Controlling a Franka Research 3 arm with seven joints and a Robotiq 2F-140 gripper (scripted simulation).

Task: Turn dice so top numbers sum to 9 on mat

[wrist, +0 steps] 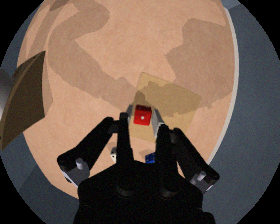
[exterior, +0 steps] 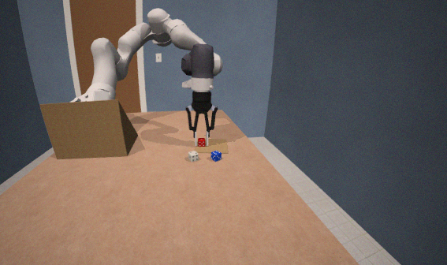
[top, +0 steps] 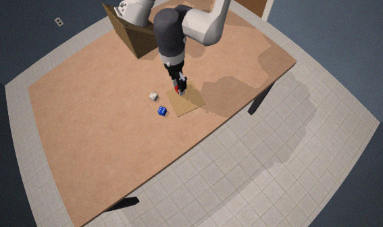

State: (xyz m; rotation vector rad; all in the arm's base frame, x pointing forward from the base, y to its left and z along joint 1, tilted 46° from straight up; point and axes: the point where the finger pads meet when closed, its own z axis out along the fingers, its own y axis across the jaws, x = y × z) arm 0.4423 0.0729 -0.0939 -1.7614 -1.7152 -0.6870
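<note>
The red die is 2 cm below my hand. The rest, counted from my hand: white die 4 cm behind, 11 cm to the right, 3 cm below; blue die 4 cm ahead, 12 cm to the right, 3 cm below; tan mat 5 cm ahead, 4 cm below.
</note>
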